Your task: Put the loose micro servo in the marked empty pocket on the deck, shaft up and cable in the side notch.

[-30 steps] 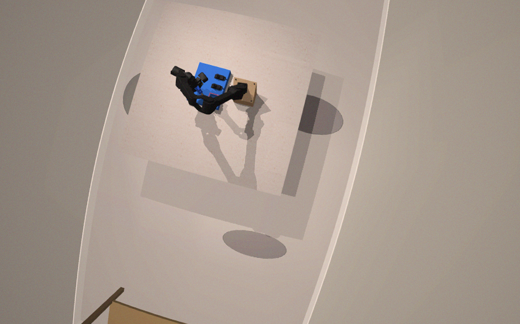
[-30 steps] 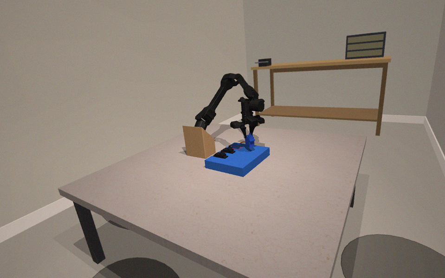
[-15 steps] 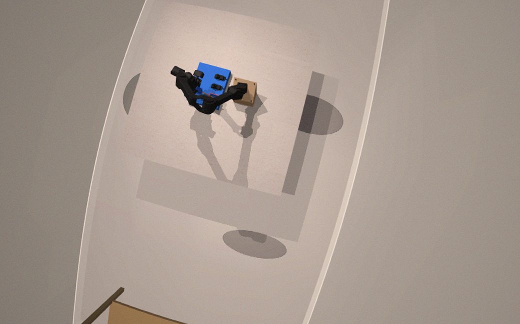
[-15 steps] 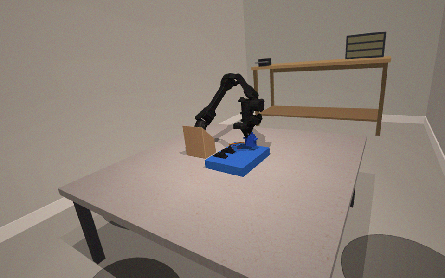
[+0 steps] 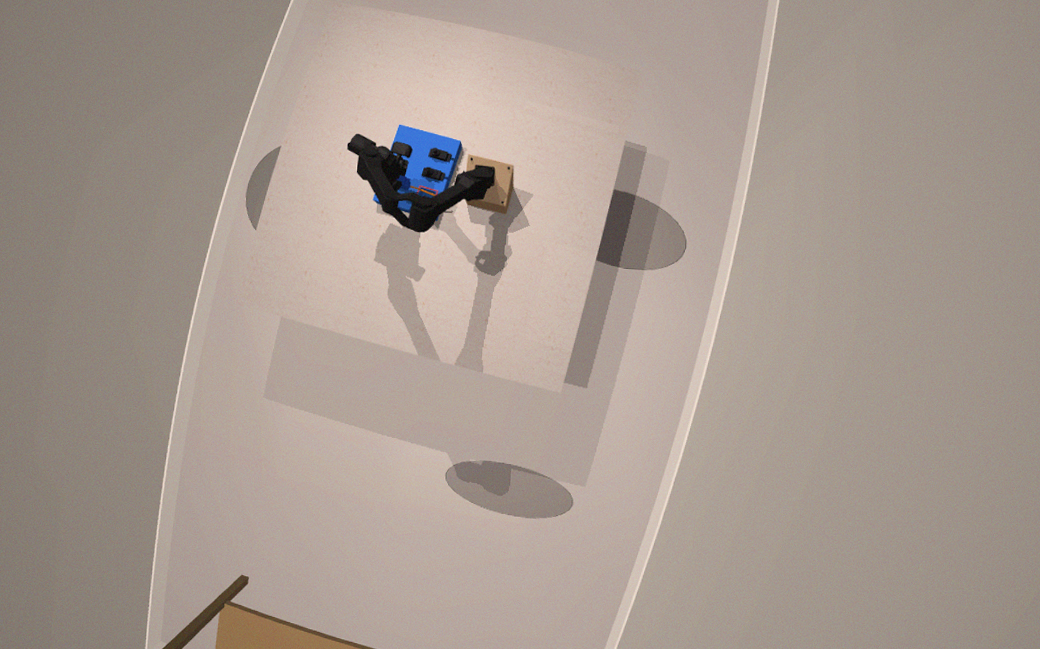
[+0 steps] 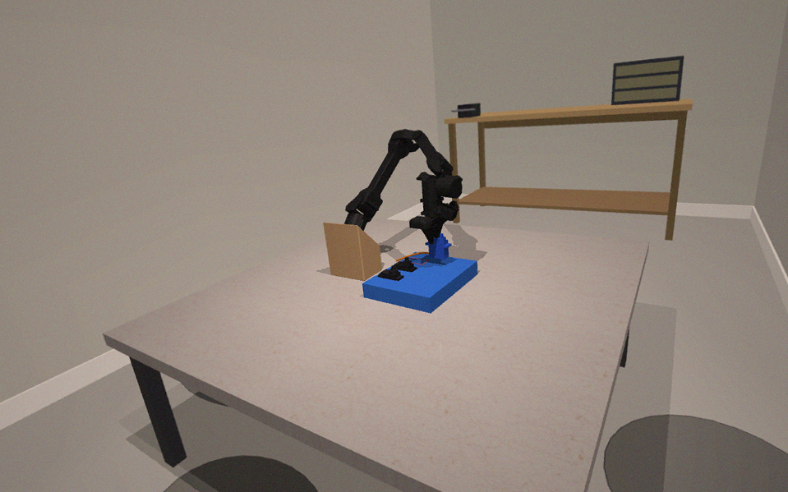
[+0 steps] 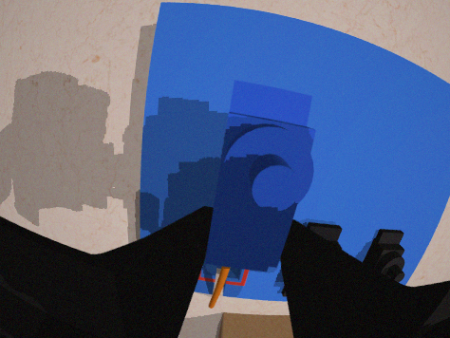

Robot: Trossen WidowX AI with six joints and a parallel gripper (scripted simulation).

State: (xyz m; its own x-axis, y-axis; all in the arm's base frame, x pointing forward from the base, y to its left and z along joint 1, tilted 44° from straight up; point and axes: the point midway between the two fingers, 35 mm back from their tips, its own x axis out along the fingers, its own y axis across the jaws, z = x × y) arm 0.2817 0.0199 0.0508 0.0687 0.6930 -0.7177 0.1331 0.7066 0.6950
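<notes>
Now: the blue deck 2 cm ahead of my gripper tip, 8 cm to the right of it and 10 cm below it.
</notes>
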